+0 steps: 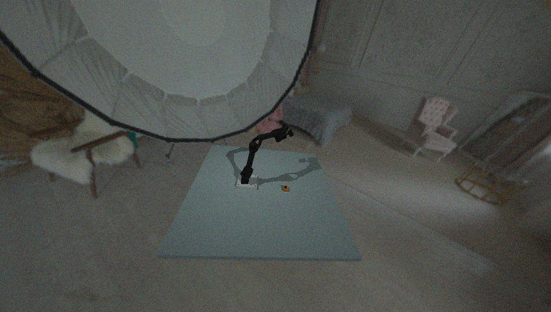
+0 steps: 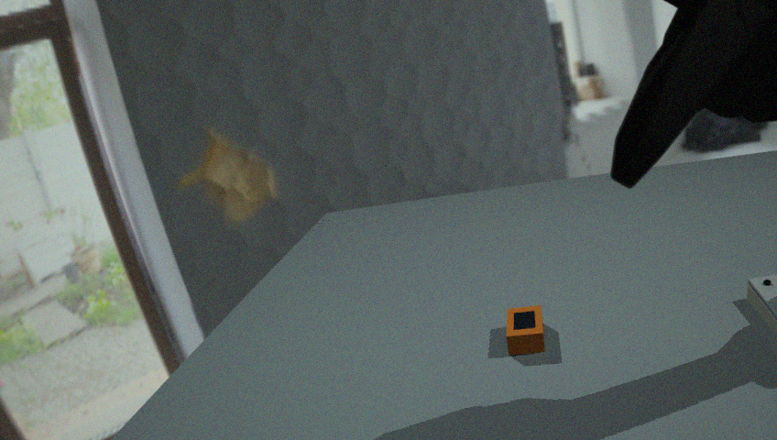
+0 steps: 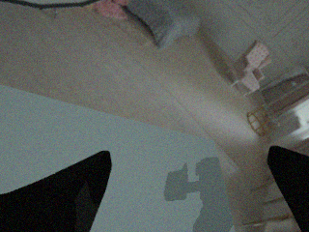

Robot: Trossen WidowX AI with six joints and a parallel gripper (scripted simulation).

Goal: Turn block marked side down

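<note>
Right now the orange block is 42 cm to the right of my gripper tip, 32 cm below it and 4 cm behind it.
</note>
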